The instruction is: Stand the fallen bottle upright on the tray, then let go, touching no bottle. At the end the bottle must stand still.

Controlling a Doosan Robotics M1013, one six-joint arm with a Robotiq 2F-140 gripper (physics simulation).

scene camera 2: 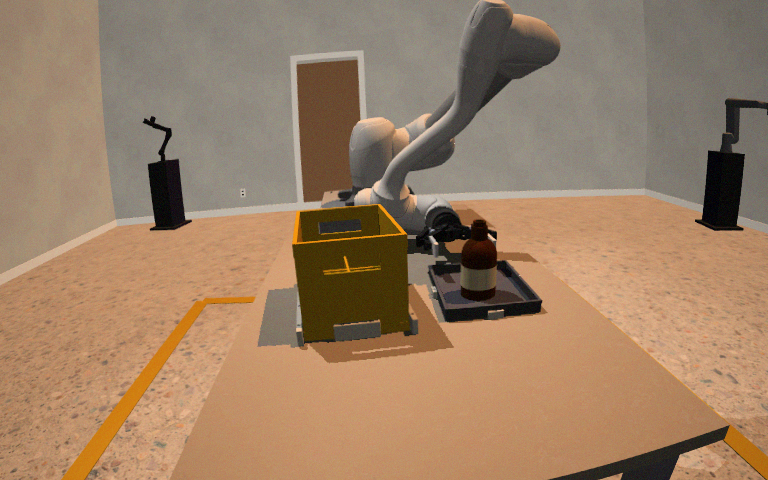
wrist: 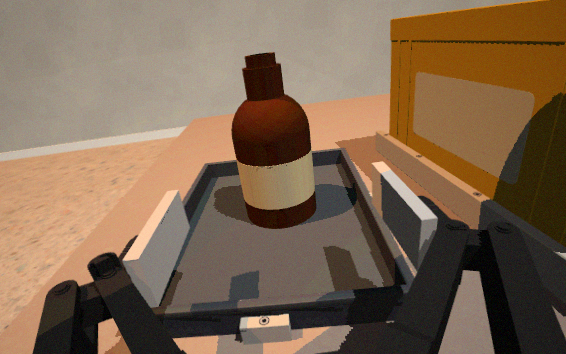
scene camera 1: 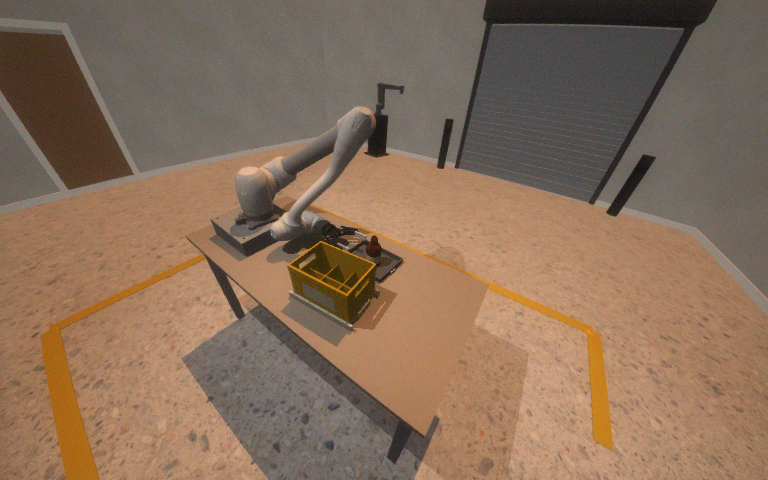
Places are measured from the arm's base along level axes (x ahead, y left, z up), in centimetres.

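Where they show: gripper, fingertip midpoint: point(wrist: 277, 196) point(scene camera 1: 357, 244); arm's base, origin of the base link: point(scene camera 1: 260, 217).
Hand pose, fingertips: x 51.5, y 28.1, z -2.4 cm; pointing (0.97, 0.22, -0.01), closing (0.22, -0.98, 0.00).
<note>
Things, the pixels of their top centre, and the offset from my fingertips. Level surfaces: height alone.
- brown bottle, middle of its top: point(wrist: 259, 54) point(scene camera 2: 479, 220) point(scene camera 1: 374, 237) dx +9.5, dy +2.2, dz +8.6 cm
- dark tray, middle of its top: point(wrist: 270, 201) point(scene camera 2: 480, 281) point(scene camera 1: 371, 257) dx +7.5, dy +2.8, dz -4.8 cm
- yellow crate, middle of its top: point(scene camera 2: 343, 220) point(scene camera 1: 332, 264) dx +14.7, dy -23.7, dz +10.1 cm
- table, its level: dz -7.4 cm
The brown bottle point(scene camera 1: 373, 249) point(scene camera 2: 478, 260) point(wrist: 275, 135) with a cream label stands upright on its base on the dark tray point(scene camera 1: 393, 271) point(scene camera 2: 464, 313) point(wrist: 210, 260). In the wrist view it appears slightly slanted, and its base rests on the tray floor toward the far half. My gripper point(scene camera 1: 352, 240) point(scene camera 2: 464, 241) point(wrist: 277, 196) is open and empty, its pale pads wide apart. It is drawn back on the robot-base side of the bottle, low over the near part of the tray, with a gap between the pads and the bottle.
A yellow crate point(scene camera 1: 317, 293) point(scene camera 2: 351, 300) point(wrist: 460, 60) with inner dividers stands beside the tray, held by pale rails on the table point(scene camera 1: 430, 328) point(scene camera 2: 453, 396). In the wrist view it is on the right, close to my right finger. The tray has raised edges.
</note>
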